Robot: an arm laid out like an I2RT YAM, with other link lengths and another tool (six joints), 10 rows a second.
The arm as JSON. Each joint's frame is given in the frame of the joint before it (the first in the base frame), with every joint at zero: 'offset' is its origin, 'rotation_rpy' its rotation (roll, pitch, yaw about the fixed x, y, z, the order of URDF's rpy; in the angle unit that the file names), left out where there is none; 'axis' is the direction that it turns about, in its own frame. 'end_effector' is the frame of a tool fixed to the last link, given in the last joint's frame.
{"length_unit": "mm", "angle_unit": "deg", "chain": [
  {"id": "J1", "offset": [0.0, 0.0, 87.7], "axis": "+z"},
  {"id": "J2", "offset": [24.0, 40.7, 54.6], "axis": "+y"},
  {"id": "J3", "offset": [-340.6, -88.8, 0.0], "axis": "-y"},
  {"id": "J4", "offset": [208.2, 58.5, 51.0], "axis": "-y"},
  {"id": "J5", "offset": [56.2, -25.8, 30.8], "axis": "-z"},
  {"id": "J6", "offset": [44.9, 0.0, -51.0], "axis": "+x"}
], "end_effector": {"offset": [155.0, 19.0, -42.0], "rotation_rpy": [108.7, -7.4, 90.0]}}
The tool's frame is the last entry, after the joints.
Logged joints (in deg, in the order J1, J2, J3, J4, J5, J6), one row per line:
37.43 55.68 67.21 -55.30 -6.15 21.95
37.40 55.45 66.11 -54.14 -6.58 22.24
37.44 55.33 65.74 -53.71 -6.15 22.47
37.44 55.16 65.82 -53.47 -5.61 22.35
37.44 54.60 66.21 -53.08 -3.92 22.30
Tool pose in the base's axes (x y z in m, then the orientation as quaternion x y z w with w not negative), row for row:
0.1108 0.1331 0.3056 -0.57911 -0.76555 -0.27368 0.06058
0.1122 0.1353 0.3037 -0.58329 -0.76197 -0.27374 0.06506
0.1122 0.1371 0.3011 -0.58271 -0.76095 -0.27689 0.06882
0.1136 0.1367 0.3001 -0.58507 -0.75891 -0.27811 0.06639
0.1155 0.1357 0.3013 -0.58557 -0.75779 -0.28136 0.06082
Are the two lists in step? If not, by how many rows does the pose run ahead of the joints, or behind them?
The pose runs 1 row behind the joints: the pose in row i belongs to the joints in row i - 1.
